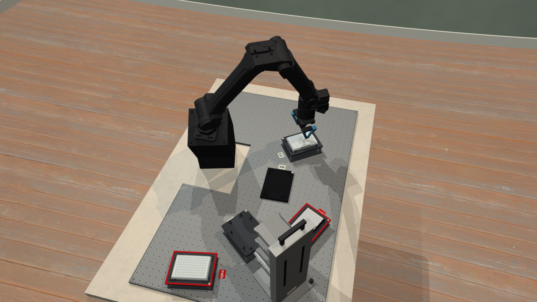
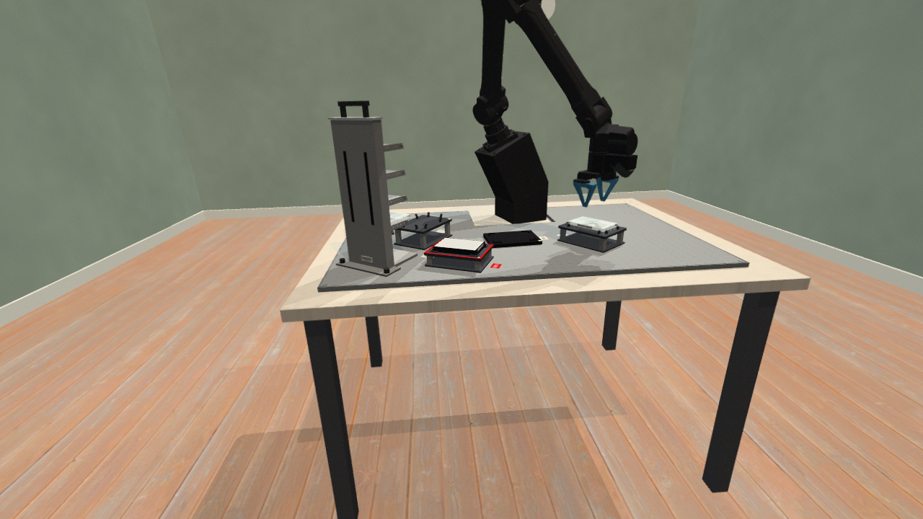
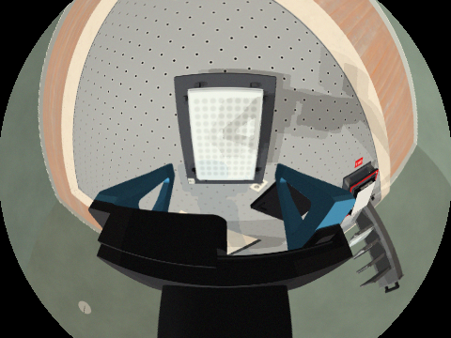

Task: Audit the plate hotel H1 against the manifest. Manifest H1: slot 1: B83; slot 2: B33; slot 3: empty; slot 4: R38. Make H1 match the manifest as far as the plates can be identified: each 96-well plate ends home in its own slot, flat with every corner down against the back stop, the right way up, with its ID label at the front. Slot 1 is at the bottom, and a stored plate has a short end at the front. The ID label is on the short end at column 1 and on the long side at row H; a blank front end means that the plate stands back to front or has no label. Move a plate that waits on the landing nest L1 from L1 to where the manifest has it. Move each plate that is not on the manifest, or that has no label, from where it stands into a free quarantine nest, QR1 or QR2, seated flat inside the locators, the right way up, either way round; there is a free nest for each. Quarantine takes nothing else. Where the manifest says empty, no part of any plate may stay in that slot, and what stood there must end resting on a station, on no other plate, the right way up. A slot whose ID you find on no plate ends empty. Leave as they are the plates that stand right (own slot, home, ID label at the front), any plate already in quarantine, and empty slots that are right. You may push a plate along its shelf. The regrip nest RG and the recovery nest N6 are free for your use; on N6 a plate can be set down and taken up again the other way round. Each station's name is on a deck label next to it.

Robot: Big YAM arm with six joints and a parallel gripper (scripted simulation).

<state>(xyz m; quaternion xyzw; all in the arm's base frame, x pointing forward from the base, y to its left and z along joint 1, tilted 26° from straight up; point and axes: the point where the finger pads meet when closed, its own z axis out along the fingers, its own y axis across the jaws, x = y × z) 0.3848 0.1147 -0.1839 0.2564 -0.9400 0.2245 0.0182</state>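
Right now the landing nest L1 is 8 cm below my hand. The rest, counted from my hand: red-edged quarantine nest QR1: 43 cm to the right, 9 cm below, 6 cm ahead; H1 deck label: 51 cm to the right, 13 cm below, 1 cm behind; black recovery nest N6: 23 cm to the right, 12 cm below, 8 cm behind.
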